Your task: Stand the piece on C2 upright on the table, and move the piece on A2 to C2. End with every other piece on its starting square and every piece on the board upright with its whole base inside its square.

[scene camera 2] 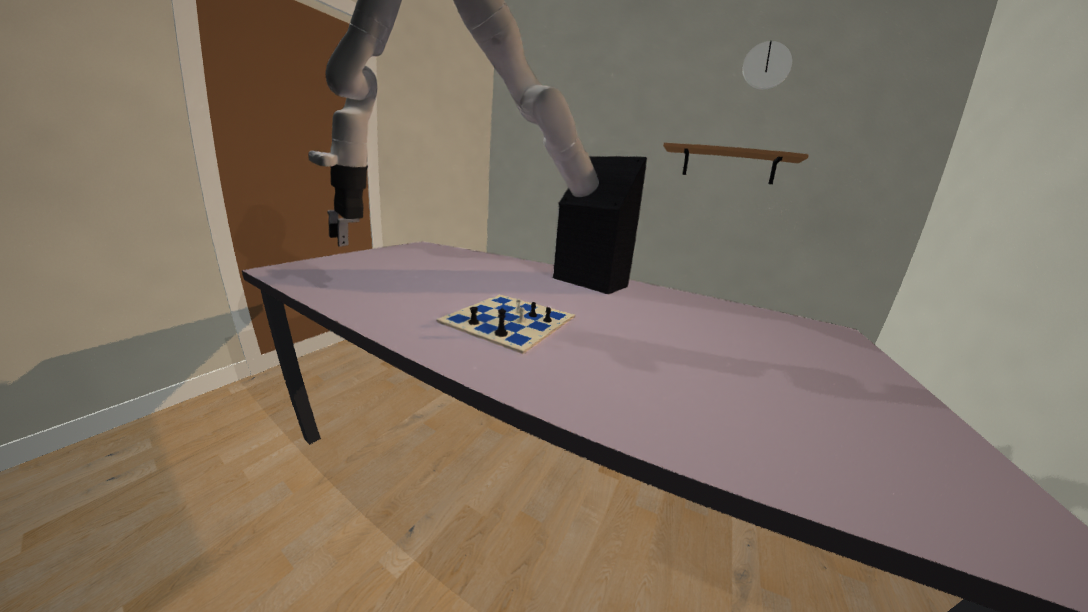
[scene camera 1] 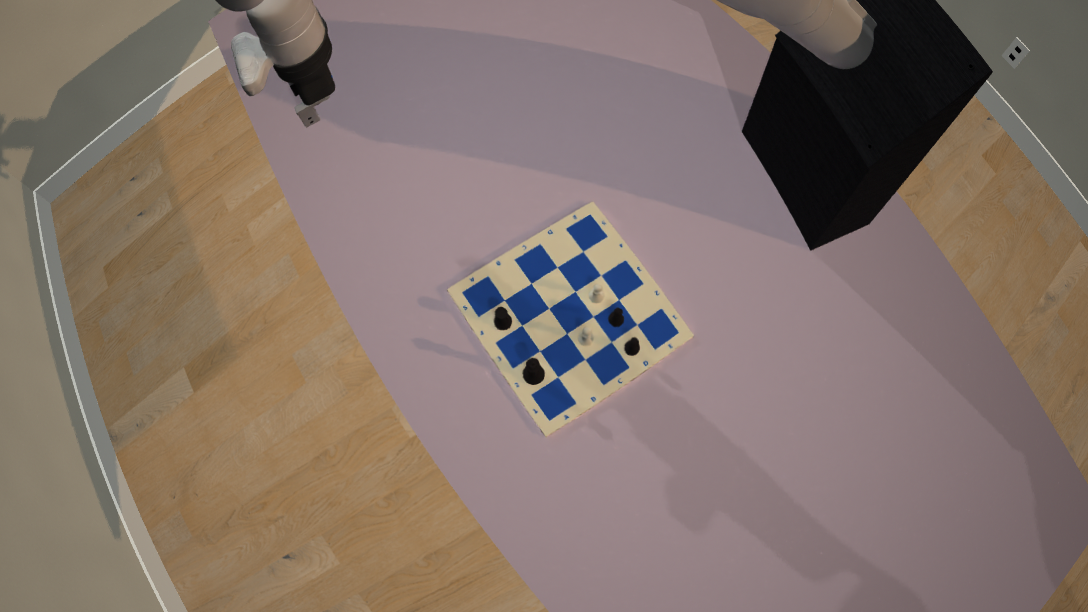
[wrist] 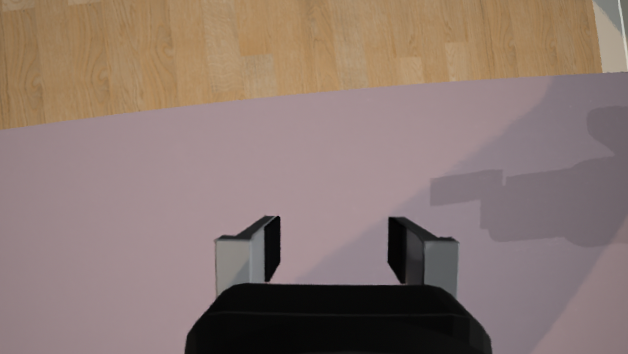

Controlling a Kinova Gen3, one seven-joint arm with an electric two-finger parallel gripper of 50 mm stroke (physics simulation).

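Frame: origin at the arm's base, x back, y left, z down, level; millimetres.
Seen in the pictures: gripper, fingertip midpoint: (scene camera 2: 338,241) (scene camera 1: 306,106) (wrist: 334,239); arm's base, origin of the base link: (scene camera 2: 585,186) (scene camera 1: 841,35).
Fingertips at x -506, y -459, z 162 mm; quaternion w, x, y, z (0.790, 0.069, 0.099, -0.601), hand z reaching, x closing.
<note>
Pixels of each thing's top centre, then the offset from my fingertips to it. Level surfaces: height alone.
- board, middle of its top: (scene camera 1: 571,312) (scene camera 2: 508,316) dy +421, dx +92, dz +137 mm
- tall black piece, middle of its top: (scene camera 1: 532,362) (scene camera 2: 501,308) dy +447, dx +8, dz +83 mm
- A4, middle of its top: (scene camera 1: 501,312) (scene camera 2: 473,307) dy +374, dx +24, dz +103 mm
- D2, middle of its top: (scene camera 1: 618,310) (scene camera 2: 533,302) dy +463, dx +125, dz +104 mm
- D1, middle of its top: (scene camera 1: 634,340) (scene camera 2: 548,307) dy +502, dx +114, dz +104 mm
- table, its level: dz +143 mm
The board (scene camera 1: 546,427) (scene camera 2: 524,347) lies on the table. A white piece (scene camera 1: 585,336) (scene camera 2: 521,314) stands upright on C2. A tall black piece (scene camera 1: 534,371) (scene camera 2: 501,325) stands upright on A2. Other black pieces stand on A4 (scene camera 1: 502,318) (scene camera 2: 473,315), D2 (scene camera 1: 616,317) (scene camera 2: 533,309) and D1 (scene camera 1: 632,346) (scene camera 2: 547,315). Another white piece (scene camera 1: 597,293) (scene camera 2: 518,303) stands on D3. My gripper (scene camera 2: 338,232) (wrist: 334,239) is open and empty, high above the table's far left part, well away from the board. The board does not show in the wrist view.
The black pedestal (scene camera 1: 787,144) (scene camera 2: 593,243) carrying the arm's base stands on the table behind the board. The table (scene camera 1: 426,228) (scene camera 2: 684,403) (wrist: 150,200) ends at an edge near the gripper, with the wooden floor (wrist: 300,45) beyond. A wall shelf (scene camera 2: 734,152) hangs behind.
</note>
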